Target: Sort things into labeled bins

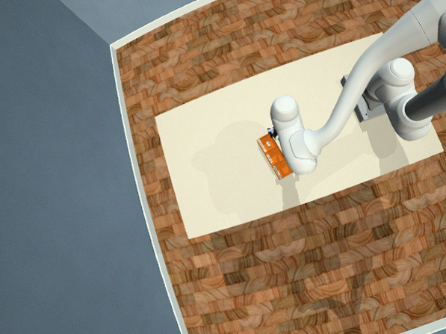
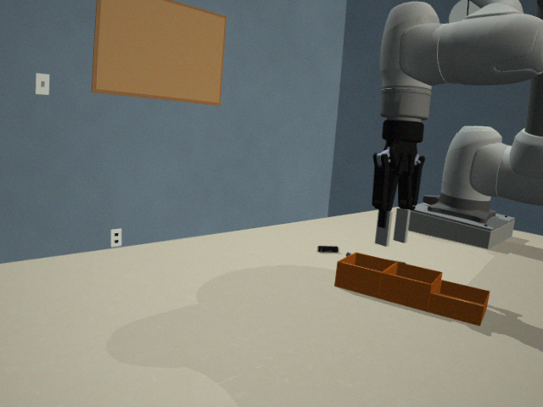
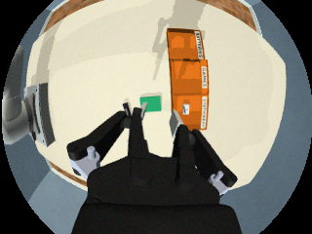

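Now: the green flat thing 2 cm behind my hand and 10 cm below it. Round my hand: tiny pale thing (7 cm behind, 11 cm to the right, 10 cm below); then white thing (7 cm ahead, 1 cm to the right, 9 cm below); then joined orange bins (7 cm ahead, 7 cm to the left, 8 cm below).
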